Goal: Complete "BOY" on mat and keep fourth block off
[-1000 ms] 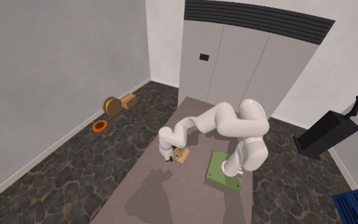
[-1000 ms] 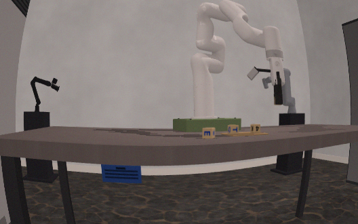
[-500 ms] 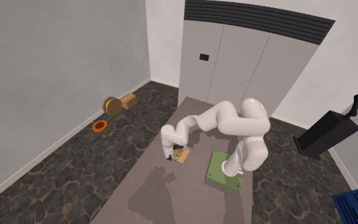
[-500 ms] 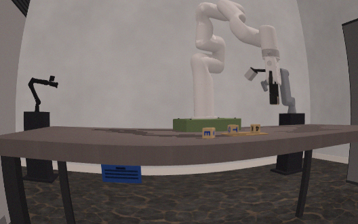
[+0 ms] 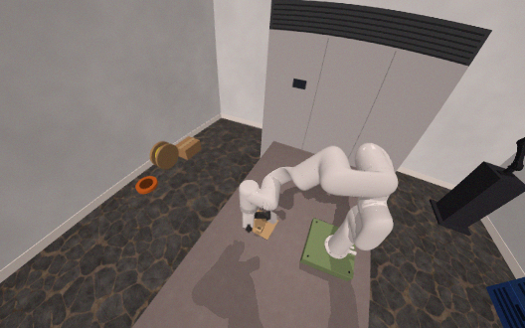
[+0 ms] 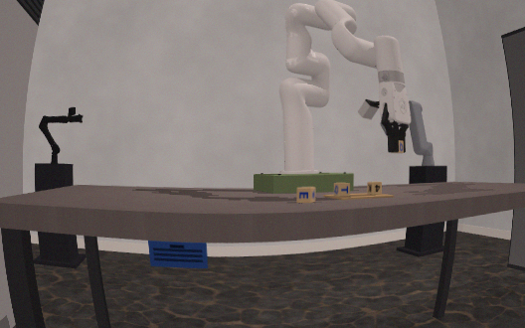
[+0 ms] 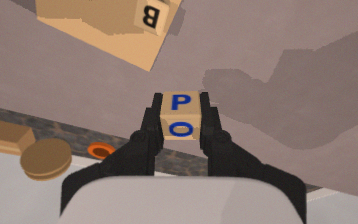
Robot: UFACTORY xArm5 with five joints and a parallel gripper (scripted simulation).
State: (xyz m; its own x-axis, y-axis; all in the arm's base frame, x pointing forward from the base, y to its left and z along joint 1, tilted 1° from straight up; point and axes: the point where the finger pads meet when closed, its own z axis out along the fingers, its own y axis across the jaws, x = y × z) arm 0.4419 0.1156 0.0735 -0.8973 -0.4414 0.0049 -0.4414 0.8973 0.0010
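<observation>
Right now the tan mat is 12 cm below my hand, 10 cm to the right of it and 3 cm behind it.
</observation>
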